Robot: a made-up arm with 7 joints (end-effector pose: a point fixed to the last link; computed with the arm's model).
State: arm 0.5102 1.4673 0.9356 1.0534 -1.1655 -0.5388 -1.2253
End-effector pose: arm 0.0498 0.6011 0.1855 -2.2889 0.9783 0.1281
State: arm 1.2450 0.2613 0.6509 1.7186 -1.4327 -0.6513 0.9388
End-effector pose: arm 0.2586 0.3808 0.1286 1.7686 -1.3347 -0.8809
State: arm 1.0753 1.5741 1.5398 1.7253 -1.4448 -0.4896 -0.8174
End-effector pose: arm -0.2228 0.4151 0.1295 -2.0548 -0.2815 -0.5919
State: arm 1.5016 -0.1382 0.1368 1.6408 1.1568 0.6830 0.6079
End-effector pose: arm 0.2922 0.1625 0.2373 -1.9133 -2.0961 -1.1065
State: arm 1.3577 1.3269 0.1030 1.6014 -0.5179 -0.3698 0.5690
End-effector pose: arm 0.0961 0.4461 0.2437 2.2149 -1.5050 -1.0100
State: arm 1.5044 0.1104 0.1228 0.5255 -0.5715 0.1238 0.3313
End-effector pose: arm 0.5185 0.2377 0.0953 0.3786 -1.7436 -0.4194
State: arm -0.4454 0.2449 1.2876 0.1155 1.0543 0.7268 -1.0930
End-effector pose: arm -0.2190 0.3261 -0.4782 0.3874 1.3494 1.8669
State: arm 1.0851 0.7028 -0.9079 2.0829 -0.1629 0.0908 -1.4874
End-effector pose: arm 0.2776 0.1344 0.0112 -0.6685 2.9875 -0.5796
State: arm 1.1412 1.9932 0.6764 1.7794 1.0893 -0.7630 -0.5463
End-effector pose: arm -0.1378 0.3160 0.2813 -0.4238 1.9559 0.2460
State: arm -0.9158 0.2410 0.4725 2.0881 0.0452 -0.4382 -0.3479
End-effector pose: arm 0.0170 0.3036 -0.2407 0.7245 -1.6954 -0.0079
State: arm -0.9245 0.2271 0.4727 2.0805 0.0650 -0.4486 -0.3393
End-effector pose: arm 0.0126 0.3026 -0.2436 0.7119 -1.6855 0.0176
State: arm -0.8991 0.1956 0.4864 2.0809 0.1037 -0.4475 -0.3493
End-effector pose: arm 0.0150 0.3009 -0.2443 0.7264 -1.7018 0.1085
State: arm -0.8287 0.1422 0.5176 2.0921 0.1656 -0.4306 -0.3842
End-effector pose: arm 0.0262 0.2983 -0.2418 0.7676 -1.7473 0.2863
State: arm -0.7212 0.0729 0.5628 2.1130 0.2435 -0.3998 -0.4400
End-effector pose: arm 0.0439 0.2949 -0.2353 0.8116 -1.8053 0.5377
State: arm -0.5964 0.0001 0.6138 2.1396 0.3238 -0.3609 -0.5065
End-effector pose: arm 0.0634 0.2912 -0.2255 0.8325 -1.8533 0.8213
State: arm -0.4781 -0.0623 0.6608 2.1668 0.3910 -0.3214 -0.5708
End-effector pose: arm 0.0804 0.2878 -0.2140 0.8237 -1.8800 1.0796
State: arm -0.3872 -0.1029 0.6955 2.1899 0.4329 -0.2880 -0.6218
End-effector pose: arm 0.0926 0.2856 -0.2033 0.8030 -1.8908 1.2629
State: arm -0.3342 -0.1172 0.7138 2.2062 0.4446 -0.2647 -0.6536
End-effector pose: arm 0.0996 0.2851 -0.1953 0.7945 -1.8988 1.3497
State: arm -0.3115 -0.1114 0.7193 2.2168 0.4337 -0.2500 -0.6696
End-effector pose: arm 0.1030 0.2860 -0.1896 0.8045 -1.9110 1.3624
